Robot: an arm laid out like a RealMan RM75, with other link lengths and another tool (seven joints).
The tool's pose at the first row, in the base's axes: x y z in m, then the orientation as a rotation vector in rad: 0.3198, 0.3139, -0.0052, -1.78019, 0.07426, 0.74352
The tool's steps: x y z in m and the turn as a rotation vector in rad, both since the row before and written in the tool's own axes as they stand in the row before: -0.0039, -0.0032, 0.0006, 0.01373, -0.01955, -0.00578; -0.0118, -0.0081, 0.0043, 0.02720, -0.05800, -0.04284; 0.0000, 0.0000, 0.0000, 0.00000, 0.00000, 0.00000; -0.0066, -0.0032, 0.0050, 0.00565, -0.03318, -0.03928; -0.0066, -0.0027, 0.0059, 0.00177, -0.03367, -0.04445; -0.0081, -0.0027, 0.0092, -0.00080, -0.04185, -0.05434
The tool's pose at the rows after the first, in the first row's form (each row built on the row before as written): 0.3177, 0.3143, -0.0006, -1.75913, 0.06099, 0.75448; 0.3097, 0.3169, 0.0118, -1.70655, -0.00550, 0.76965; 0.3097, 0.3169, 0.0118, -1.70655, -0.00550, 0.76965; 0.3033, 0.3196, 0.0174, -1.68343, -0.05950, 0.76801; 0.2961, 0.3225, 0.0224, -1.66229, -0.11930, 0.76284; 0.2857, 0.3271, 0.0278, -1.63783, -0.19353, 0.75669
